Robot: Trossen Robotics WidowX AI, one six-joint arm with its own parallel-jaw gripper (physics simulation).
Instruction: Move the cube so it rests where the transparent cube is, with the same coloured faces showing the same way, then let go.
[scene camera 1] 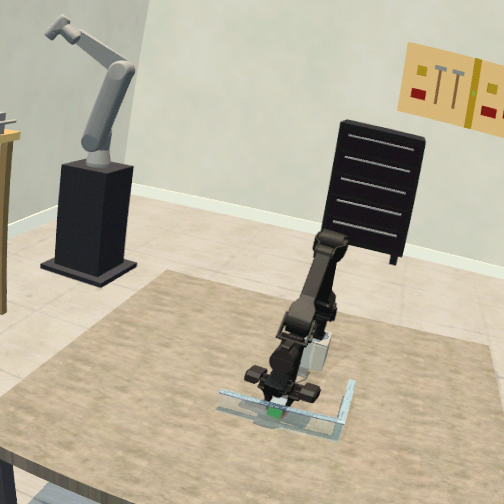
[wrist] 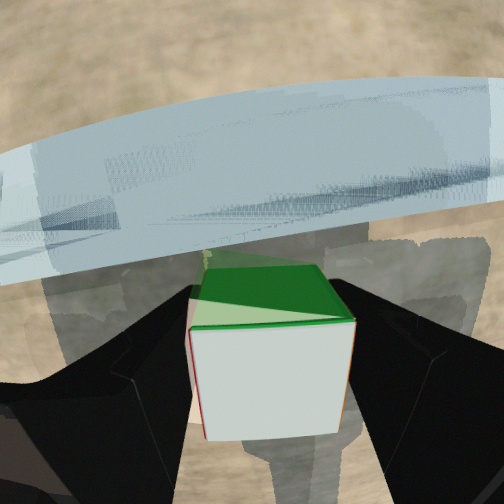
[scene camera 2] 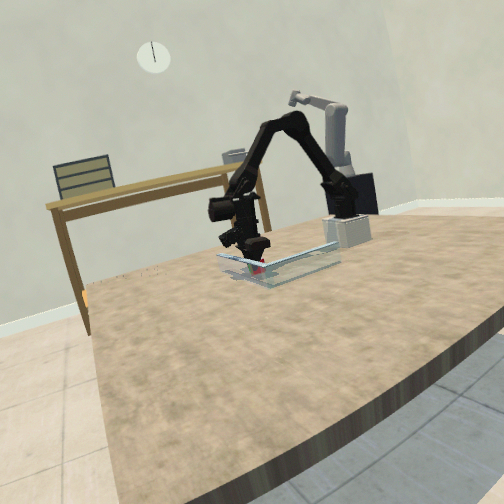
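The cube (wrist: 270, 355) has a white face toward the wrist camera and a green face on top, with red and orange edges at its sides. My gripper (wrist: 270, 380) is shut on the cube, with a black finger on each side. A pale green transparent wedge (wrist: 250, 290) overlaps the cube's top, so the transparent cube nearly coincides with it. In scene camera 1 the gripper (scene camera 1: 280, 398) is low at the table, with green (scene camera 1: 274, 411) showing beneath it. In scene camera 2 a red spot of the cube (scene camera 2: 259, 268) shows under the gripper (scene camera 2: 252, 255).
A pale blue translucent L-shaped fence (scene camera 1: 318, 420) lies on the table right by the cube; it also shows in scene camera 2 (scene camera 2: 290, 262) and fills the wrist view (wrist: 250, 170). A second grey arm on a black pedestal (scene camera 1: 90, 215) stands off the table.
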